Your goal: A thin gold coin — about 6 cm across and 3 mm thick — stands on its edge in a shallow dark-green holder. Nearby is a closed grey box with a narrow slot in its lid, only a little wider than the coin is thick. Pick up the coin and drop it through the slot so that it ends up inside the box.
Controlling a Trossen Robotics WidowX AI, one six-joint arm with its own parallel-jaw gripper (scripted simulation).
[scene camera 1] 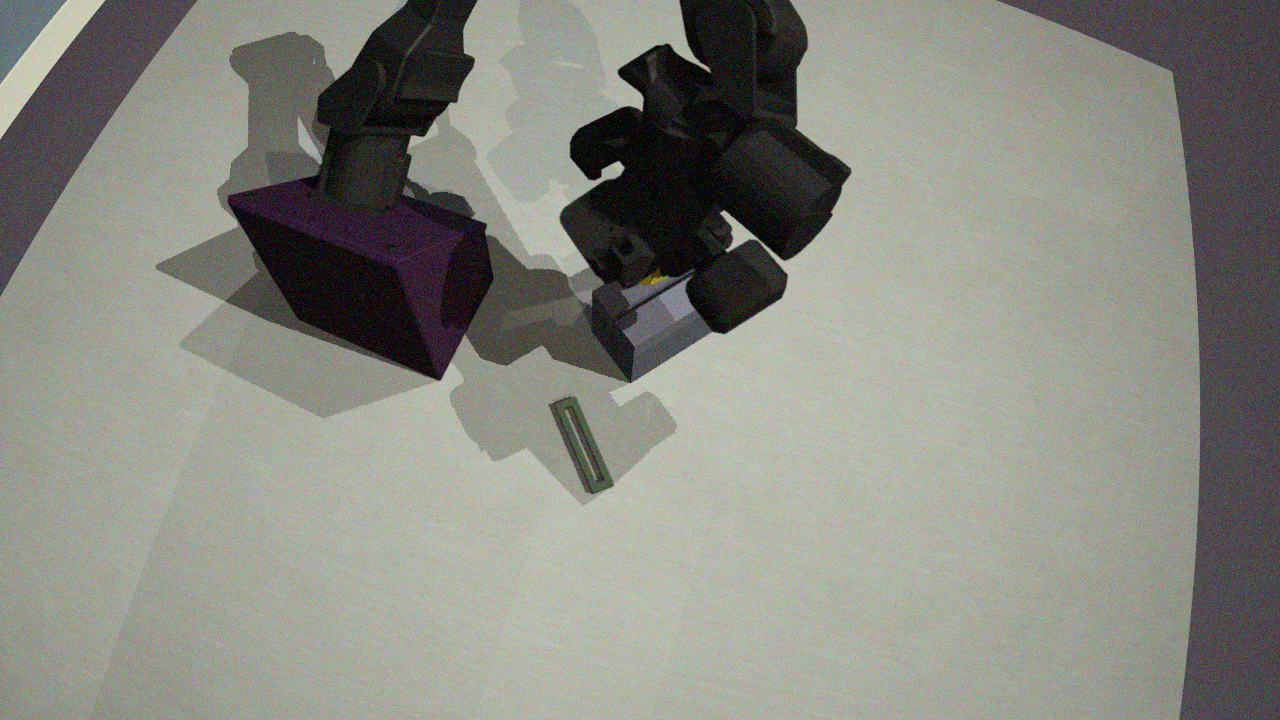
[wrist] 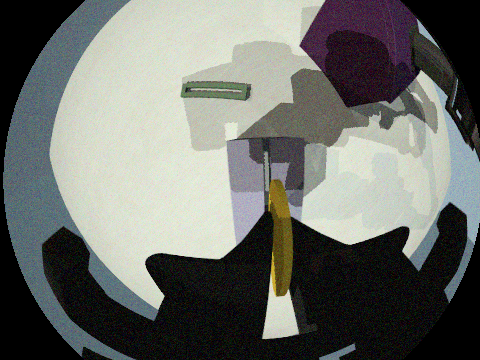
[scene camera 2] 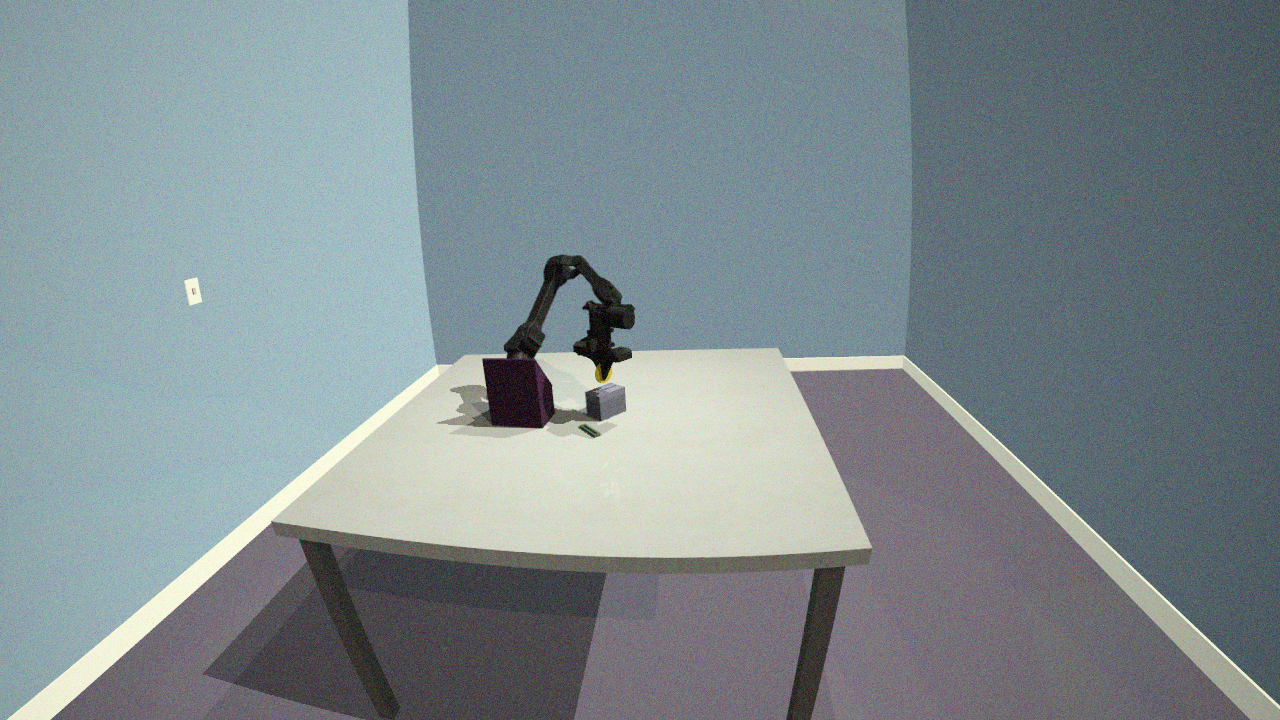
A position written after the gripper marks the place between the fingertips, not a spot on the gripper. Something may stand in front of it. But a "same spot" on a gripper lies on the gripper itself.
gripper: scene camera 1; wrist; scene camera 2 603,379
same spot on gripper: [scene camera 1: 675,263] = [wrist: 180,288]
